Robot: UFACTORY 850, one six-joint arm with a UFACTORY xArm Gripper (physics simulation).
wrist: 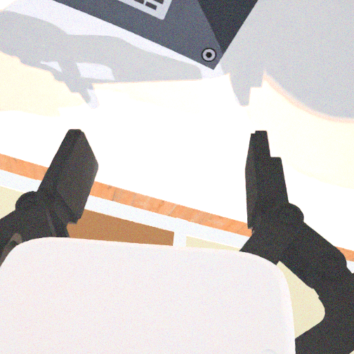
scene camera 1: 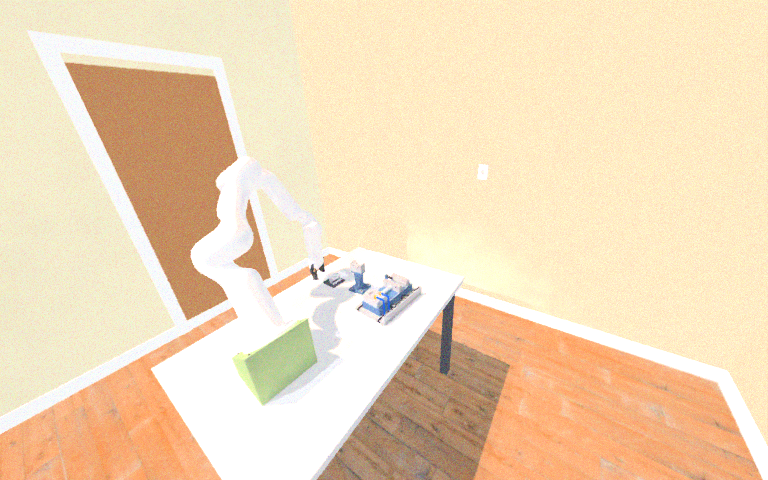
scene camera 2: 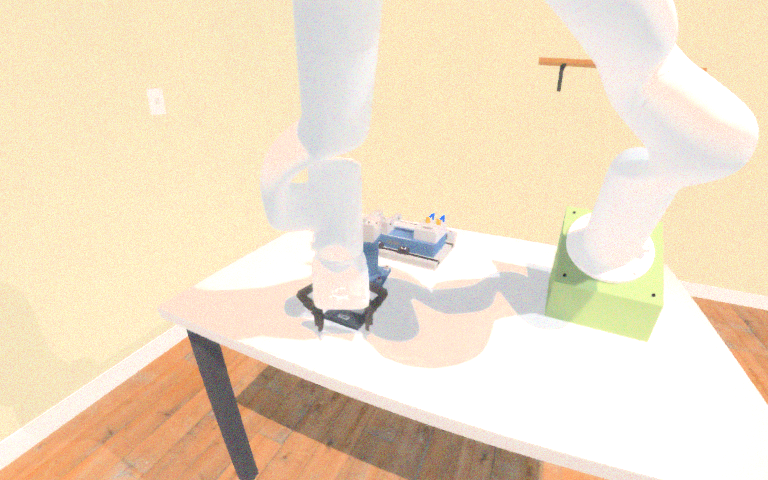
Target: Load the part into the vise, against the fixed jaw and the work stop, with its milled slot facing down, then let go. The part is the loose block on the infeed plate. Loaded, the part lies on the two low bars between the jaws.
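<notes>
The part point(scene camera 1: 335, 276) is a small grey block on the dark infeed plate point(scene camera 1: 333, 283) point(scene camera 2: 355, 323) point(wrist: 192, 47) in scene camera 1. The arm hides it in scene camera 2, and it does not show in the wrist view; its slot cannot be made out. My gripper point(scene camera 1: 318, 272) point(scene camera 2: 344, 328) point(wrist: 166, 147) is open and empty, low over the table beside the infeed plate, with the plate's corner beyond the fingertips in the wrist view. The vise point(scene camera 1: 371, 306) point(scene camera 2: 436, 247) has a blue body and pale jaws. Its work stop and low bars are too small to tell.
A blue stand point(scene camera 1: 359, 281) point(scene camera 2: 372, 264) with a pale block on top stands between the infeed plate and the vise. The arm rises from a green base box point(scene camera 1: 283, 362) point(scene camera 2: 603, 314) on the white table point(scene camera 1: 362, 350) point(scene camera 2: 509, 384). The wrist view shows the table's edge.
</notes>
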